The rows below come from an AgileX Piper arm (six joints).
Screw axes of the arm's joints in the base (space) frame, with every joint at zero. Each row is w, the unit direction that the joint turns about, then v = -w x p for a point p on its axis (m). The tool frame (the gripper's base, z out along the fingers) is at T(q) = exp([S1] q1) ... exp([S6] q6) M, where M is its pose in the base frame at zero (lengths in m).
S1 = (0, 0, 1, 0, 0, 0)
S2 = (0, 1, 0, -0.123, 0, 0)
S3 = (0, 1, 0, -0.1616, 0, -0.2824)
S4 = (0.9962, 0, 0.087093, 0, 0.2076, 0)
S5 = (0, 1, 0, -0.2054, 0, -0.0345)
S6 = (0.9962, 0, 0.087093, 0, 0.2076, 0)
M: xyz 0.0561 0 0.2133 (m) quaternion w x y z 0.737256 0 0.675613 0
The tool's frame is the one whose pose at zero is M.
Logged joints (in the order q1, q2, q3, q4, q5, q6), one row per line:
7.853 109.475 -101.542 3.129 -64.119 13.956
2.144 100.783 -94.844 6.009 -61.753 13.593
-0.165 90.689 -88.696 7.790 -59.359 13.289
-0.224 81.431 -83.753 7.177 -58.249 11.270
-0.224 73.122 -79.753 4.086 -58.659 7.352
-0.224 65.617 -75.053 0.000 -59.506 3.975
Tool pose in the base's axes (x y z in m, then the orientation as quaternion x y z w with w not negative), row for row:
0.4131 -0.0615 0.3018 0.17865 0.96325 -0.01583 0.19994
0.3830 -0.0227 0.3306 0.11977 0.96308 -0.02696 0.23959
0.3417 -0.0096 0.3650 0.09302 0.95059 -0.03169 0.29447
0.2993 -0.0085 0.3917 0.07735 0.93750 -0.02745 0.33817
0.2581 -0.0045 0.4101 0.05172 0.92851 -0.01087 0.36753
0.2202 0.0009 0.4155 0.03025 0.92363 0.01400 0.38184
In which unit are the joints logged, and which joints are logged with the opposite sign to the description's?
The joints are logged in degrees. Opposite sign: q1, q4, q5.
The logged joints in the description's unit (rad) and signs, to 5 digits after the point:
-0.13706 1.91070 -1.77224 -0.05461 1.11909 0.24358
-0.03742 1.75900 -1.65534 -0.10488 1.07779 0.23724
0.00288 1.58282 -1.54804 -0.13596 1.03601 0.23194
0.00391 1.42124 -1.46177 -0.12526 1.01664 0.19670
0.00391 1.27622 -1.39195 -0.07131 1.02379 0.12832
0.00391 1.14523 -1.30992 0.00000 1.03858 0.06938

